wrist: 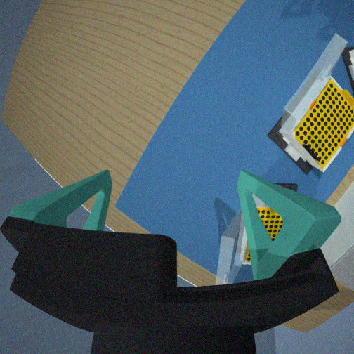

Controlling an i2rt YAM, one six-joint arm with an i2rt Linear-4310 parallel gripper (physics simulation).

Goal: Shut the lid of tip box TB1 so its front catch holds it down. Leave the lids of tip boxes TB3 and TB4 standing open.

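Tip box TB1 (270, 220) is partly hidden behind the right finger; its yellow rack of tips shows through the finger's opening and beside it. Its clear lid (228, 251) stands open on the left side of the box. Its front catch cannot be made out. Tip box TB4 (326, 122), at the right, has a yellow rack, and its clear lid (316, 75) stands open at its upper left. A small part of another box, seemingly TB3, shows at the right edge; its lid cannot be made out. My gripper (174, 176) is wide open and empty, above the mat and to the left of TB1.
The boxes are on a blue mat (200, 130) on a wooden table (105, 65). The table's edge runs below and left of TB1. A pale grey object (345, 220) is at the right edge, near TB1. Shadows fall on the mat at the top right.
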